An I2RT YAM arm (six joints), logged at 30 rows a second.
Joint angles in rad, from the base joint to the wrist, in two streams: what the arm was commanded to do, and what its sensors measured. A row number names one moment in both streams.
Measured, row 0: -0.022 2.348 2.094 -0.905 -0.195 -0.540
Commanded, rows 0 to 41: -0.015 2.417 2.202 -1.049 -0.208 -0.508; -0.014 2.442 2.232 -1.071 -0.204 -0.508; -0.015 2.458 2.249 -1.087 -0.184 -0.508; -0.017 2.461 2.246 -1.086 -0.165 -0.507; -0.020 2.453 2.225 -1.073 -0.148 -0.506; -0.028 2.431 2.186 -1.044 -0.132 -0.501; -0.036 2.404 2.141 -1.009 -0.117 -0.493; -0.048 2.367 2.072 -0.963 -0.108 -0.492; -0.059 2.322 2.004 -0.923 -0.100 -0.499; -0.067 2.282 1.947 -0.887 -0.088 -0.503; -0.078 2.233 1.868 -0.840 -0.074 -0.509; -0.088 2.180 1.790 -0.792 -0.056 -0.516; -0.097 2.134 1.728 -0.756 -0.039 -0.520; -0.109 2.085 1.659 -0.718 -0.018 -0.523; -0.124 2.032 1.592 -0.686 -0.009 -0.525; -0.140 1.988 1.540 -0.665 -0.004 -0.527; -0.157 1.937 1.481 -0.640 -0.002 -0.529; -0.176 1.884 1.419 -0.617 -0.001 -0.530; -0.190 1.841 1.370 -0.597 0.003 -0.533; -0.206 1.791 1.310 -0.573 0.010 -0.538; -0.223 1.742 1.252 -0.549 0.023 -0.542; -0.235 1.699 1.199 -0.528 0.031 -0.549; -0.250 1.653 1.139 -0.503 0.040 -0.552; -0.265 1.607 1.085 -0.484 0.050 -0.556; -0.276 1.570 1.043 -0.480 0.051 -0.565; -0.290 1.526 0.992 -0.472 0.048 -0.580; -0.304 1.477 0.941 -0.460 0.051 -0.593; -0.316 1.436 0.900 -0.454 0.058 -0.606; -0.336 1.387 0.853 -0.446 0.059 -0.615; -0.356 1.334 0.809 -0.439 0.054 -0.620; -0.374 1.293 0.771 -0.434 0.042 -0.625; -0.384 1.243 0.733 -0.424 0.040 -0.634; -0.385 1.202 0.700 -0.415 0.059 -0.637; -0.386 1.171 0.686 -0.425 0.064 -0.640; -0.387 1.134 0.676 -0.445 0.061 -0.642; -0.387 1.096 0.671 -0.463 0.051 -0.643; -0.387 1.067 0.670 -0.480 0.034 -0.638; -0.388 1.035 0.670 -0.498 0.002 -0.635; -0.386 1.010 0.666 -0.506 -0.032 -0.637; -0.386 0.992 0.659 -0.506 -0.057 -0.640; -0.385 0.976 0.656 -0.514 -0.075 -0.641; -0.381 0.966 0.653 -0.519 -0.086 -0.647
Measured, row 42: -0.382 1.004 0.663 -0.506 -0.016 -0.624
